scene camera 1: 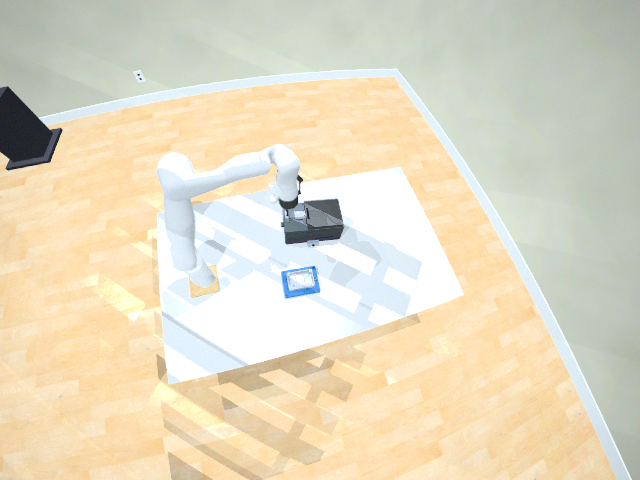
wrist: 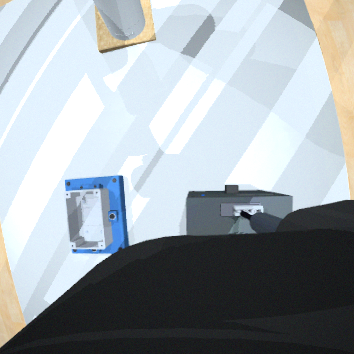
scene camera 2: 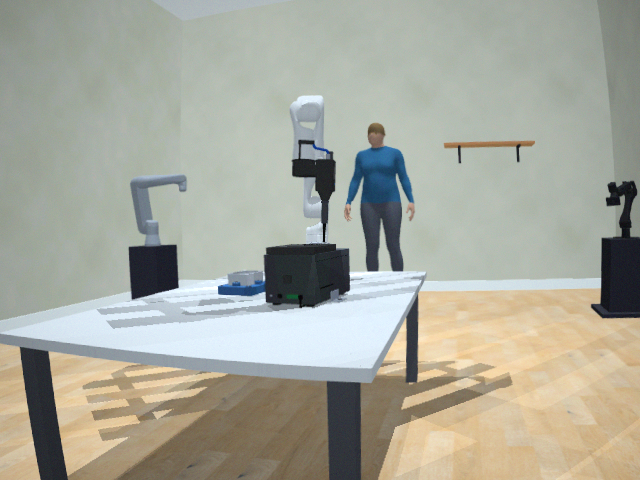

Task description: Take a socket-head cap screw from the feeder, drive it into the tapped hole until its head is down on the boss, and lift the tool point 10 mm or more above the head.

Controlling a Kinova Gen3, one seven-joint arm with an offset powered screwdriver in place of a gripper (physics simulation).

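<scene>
The black feeder (scene camera 1: 313,236) (scene camera 2: 289,281) (wrist: 202,217) stands on the table, with a light pick-up plate (wrist: 227,209) at its near end in the wrist view. My screwdriver's tool point (scene camera 2: 324,240) (wrist: 243,213) hangs upright over that end and appears at or just above the pick-up plate; the exact gap is too small to tell. Whether a screw is on the tip cannot be seen. A light grey open housing (scene camera 1: 300,280) (scene camera 2: 245,278) (wrist: 105,220) sits on a blue fixture plate (scene camera 1: 302,295) (scene camera 2: 232,290) (wrist: 116,195). A small blue block with a dark hole (wrist: 112,216) stands beside the housing.
The white table (scene camera 1: 248,341) (scene camera 2: 232,341) carries the feeder, the fixture and the arm's wooden base plate (scene camera 1: 196,292) (wrist: 105,44). A person (scene camera 2: 381,178) stands behind the table. Other robots on dark pedestals (scene camera 2: 153,268) (scene camera 2: 620,273) stand farther off, and a wall shelf (scene camera 2: 488,144) hangs behind.
</scene>
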